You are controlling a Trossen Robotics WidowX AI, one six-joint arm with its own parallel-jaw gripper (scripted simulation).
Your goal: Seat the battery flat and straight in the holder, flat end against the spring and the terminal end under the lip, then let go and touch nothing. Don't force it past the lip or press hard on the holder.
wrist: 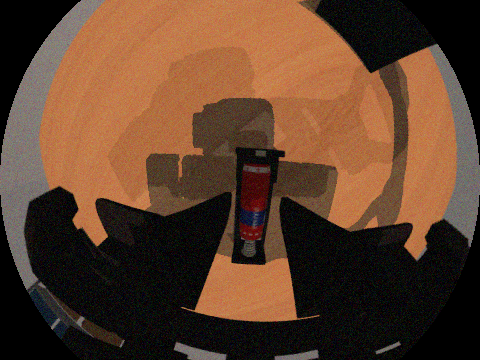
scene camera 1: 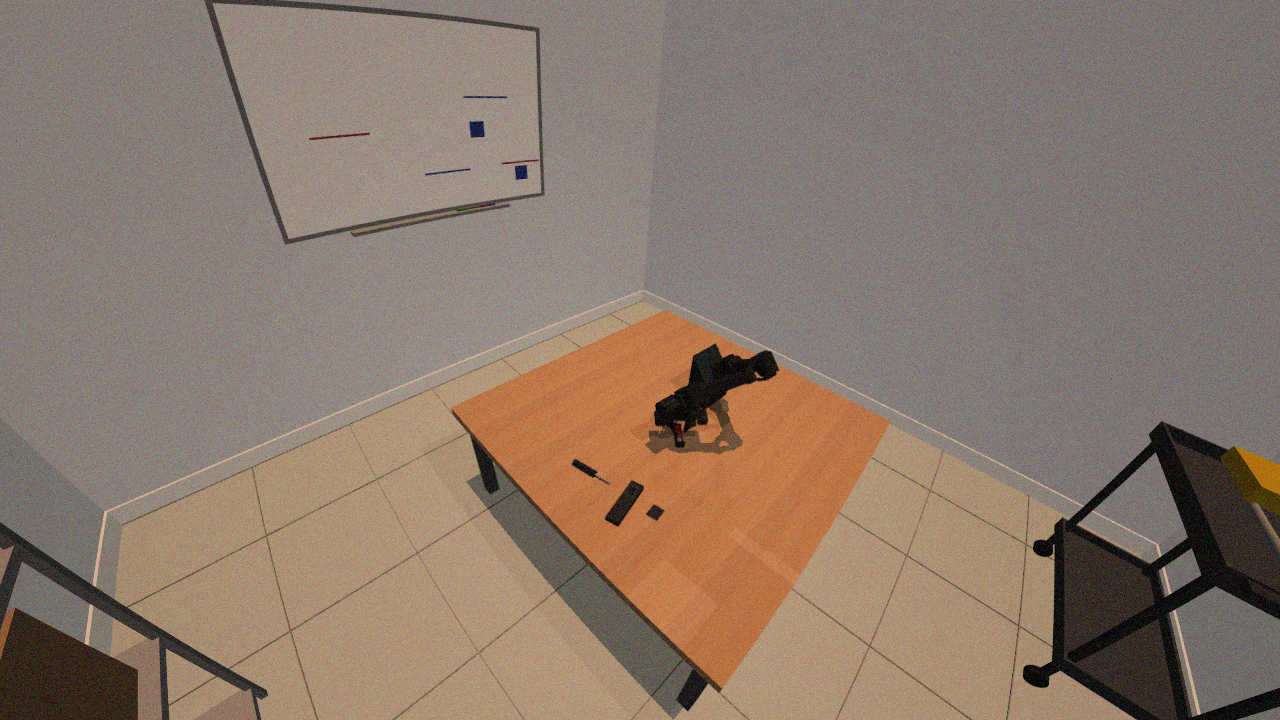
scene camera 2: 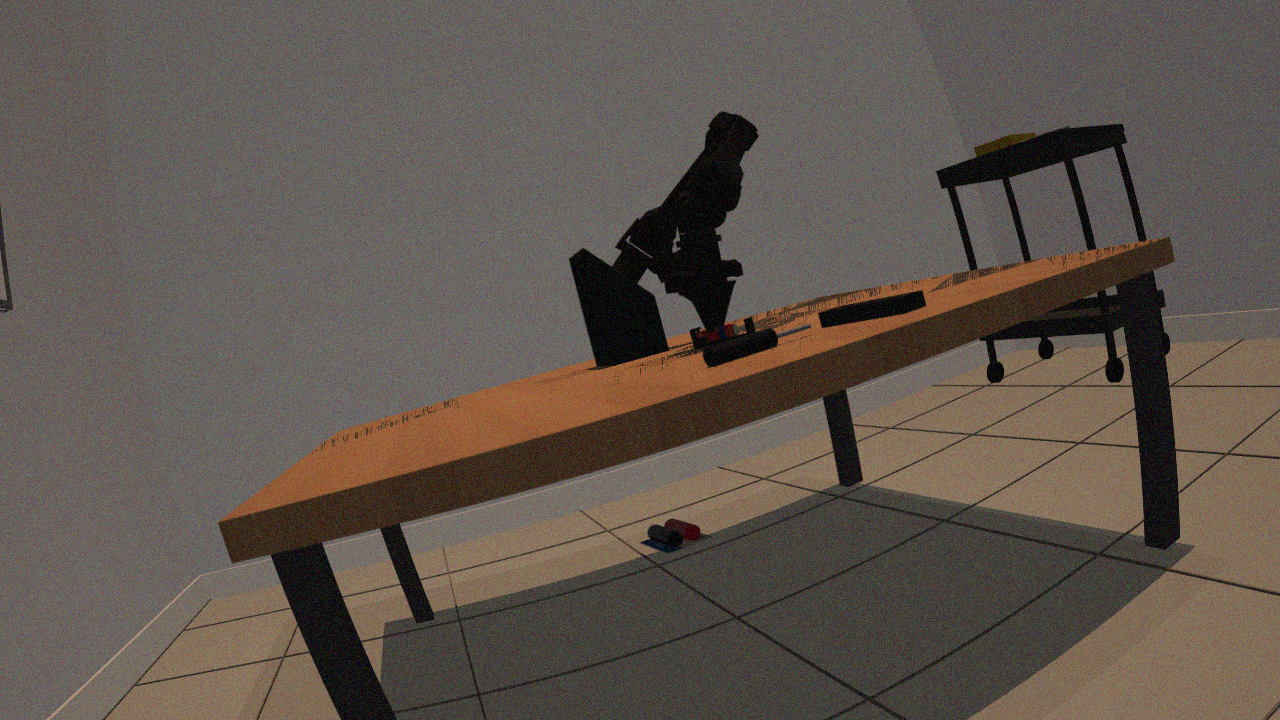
Observation:
In view: the gripper [scene camera 2: 715, 330], a battery [wrist: 256, 178], a black remote [scene camera 2: 900, 304] and a black screwdriver [scene camera 2: 726, 351].
The gripper also shows in the wrist view [wrist: 256, 200] and in scene camera 1 [scene camera 1: 678, 432]. The black remote shows as well in scene camera 1 [scene camera 1: 627, 498].

